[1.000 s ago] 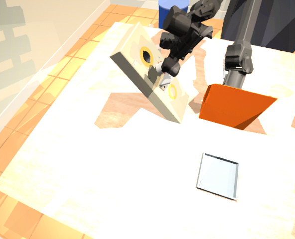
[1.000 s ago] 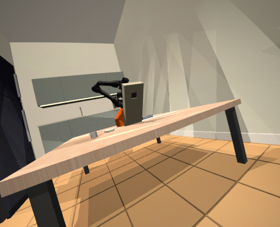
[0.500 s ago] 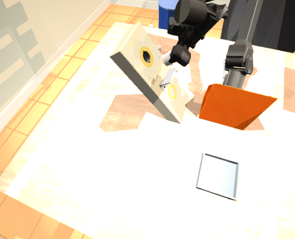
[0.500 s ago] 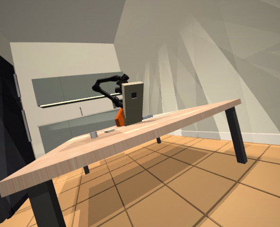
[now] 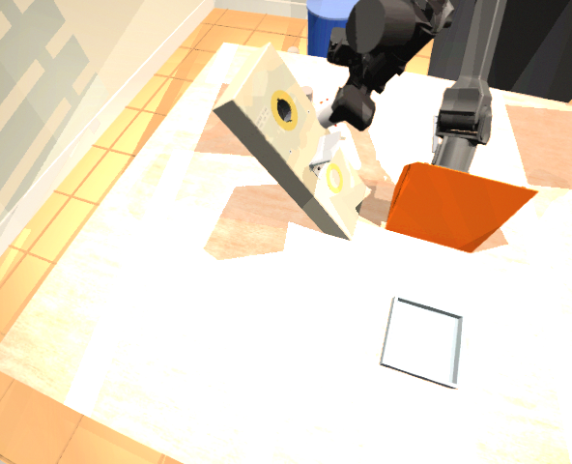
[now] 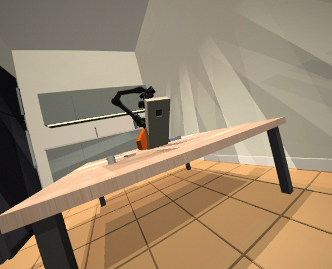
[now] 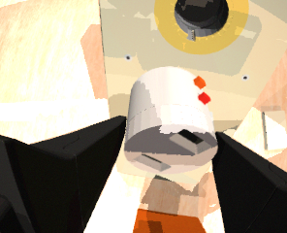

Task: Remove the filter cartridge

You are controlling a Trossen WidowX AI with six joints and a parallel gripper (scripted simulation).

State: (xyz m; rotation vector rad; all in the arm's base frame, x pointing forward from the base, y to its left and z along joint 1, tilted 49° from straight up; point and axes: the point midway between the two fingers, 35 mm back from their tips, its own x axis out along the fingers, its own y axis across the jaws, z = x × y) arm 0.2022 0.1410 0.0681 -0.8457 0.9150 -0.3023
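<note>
Now: the grey tray 32 cm behind my gripper tip, 31 cm below it and 23 cm to the left of it. Also, from my gripper tip: round filter cartridge right at my gripper tip.
</note>
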